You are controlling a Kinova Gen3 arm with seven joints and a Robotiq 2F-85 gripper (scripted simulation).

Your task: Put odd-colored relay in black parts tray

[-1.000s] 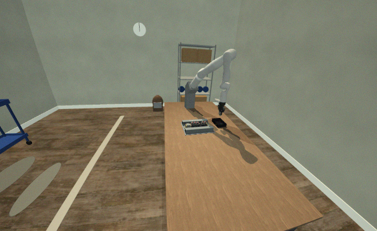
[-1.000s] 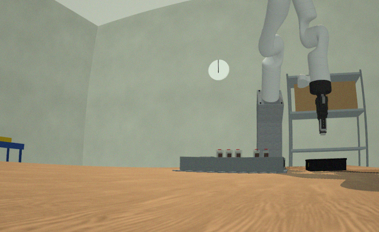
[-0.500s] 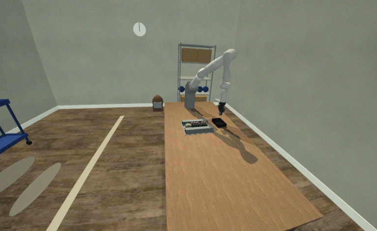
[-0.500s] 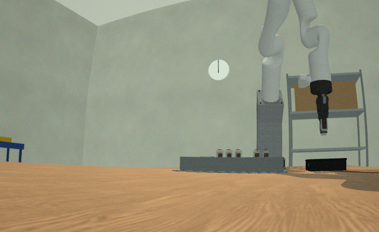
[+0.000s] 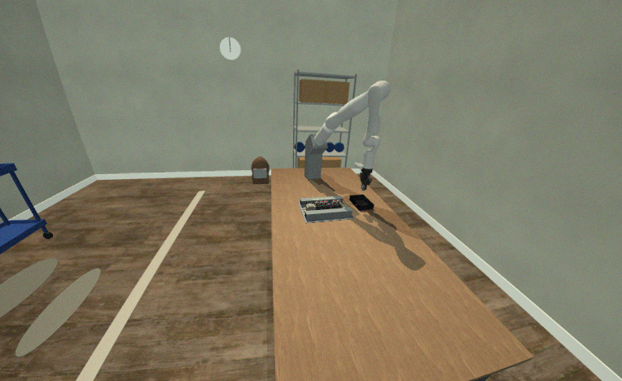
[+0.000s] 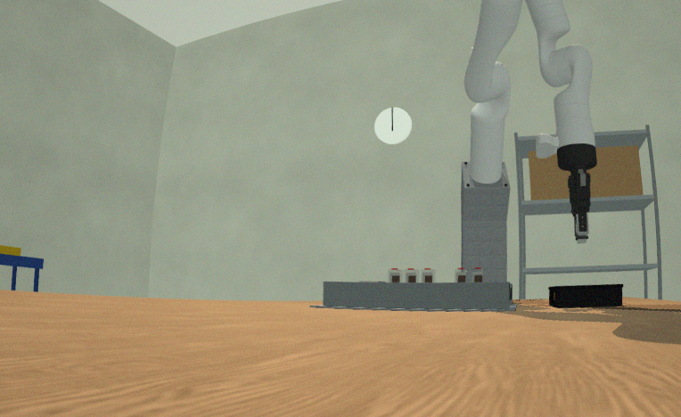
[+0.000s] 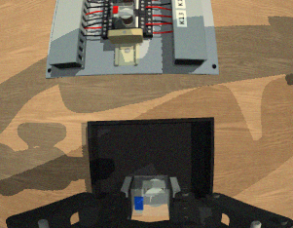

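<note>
My hand is 120 mm above the black parts tray.
</note>
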